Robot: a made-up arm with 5 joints. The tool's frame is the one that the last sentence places.
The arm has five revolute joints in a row. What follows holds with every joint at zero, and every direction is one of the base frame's. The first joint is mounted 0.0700 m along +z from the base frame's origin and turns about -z. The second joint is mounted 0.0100 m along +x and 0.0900 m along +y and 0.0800 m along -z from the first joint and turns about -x. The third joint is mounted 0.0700 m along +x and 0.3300 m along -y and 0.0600 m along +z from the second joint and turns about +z. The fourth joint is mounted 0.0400 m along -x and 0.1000 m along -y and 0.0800 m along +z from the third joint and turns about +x. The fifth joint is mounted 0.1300 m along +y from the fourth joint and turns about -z. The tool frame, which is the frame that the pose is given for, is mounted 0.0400 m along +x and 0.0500 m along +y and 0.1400 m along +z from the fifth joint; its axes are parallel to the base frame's.
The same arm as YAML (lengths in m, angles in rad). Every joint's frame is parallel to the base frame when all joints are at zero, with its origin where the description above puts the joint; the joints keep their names.
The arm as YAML. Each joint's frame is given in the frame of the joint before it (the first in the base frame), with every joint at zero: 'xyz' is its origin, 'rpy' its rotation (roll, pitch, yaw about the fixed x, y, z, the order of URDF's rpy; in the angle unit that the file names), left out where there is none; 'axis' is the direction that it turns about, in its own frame. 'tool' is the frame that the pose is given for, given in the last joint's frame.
units:
  length: m
  angle: rad
joints:
  - name: joint 1
    type: revolute
    origin:
      xyz: [0.0, 0.0, 0.07]
    axis: "-z"
  - name: joint 2
    type: revolute
    origin:
      xyz: [0.01, 0.09, -0.08]
    axis: "-x"
  - name: joint 3
    type: revolute
    origin:
      xyz: [0.07, -0.33, 0.06]
    axis: "+z"
  - name: joint 4
    type: revolute
    origin:
      xyz: [-0.04, -0.1, 0.08]
    axis: "+x"
  - name: joint 5
    type: revolute
    origin:
      xyz: [0.0, 0.13, 0.0]
    axis: "-z"
tool:
  origin:
    xyz: [0.04, 0.05, 0.14]

